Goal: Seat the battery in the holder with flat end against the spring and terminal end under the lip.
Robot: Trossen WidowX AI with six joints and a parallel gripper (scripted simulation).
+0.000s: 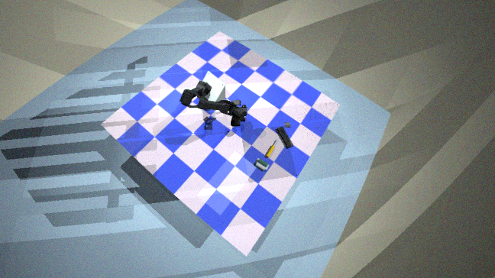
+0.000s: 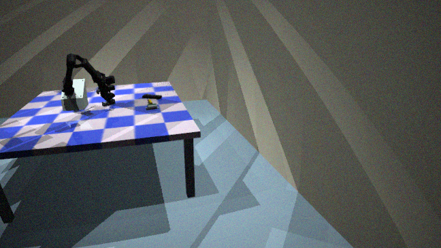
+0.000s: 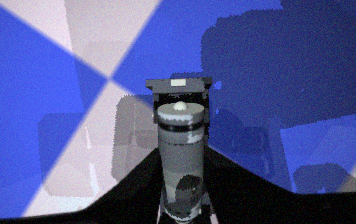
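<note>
Now: gripper tip 10 mm below the white battery. Round my gripper tip: yellow pen-like tool (320 mm ahead, 10 mm to the left, 10 mm below); then white block (350 mm ahead, 130 mm to the right, 10 mm below).
</note>
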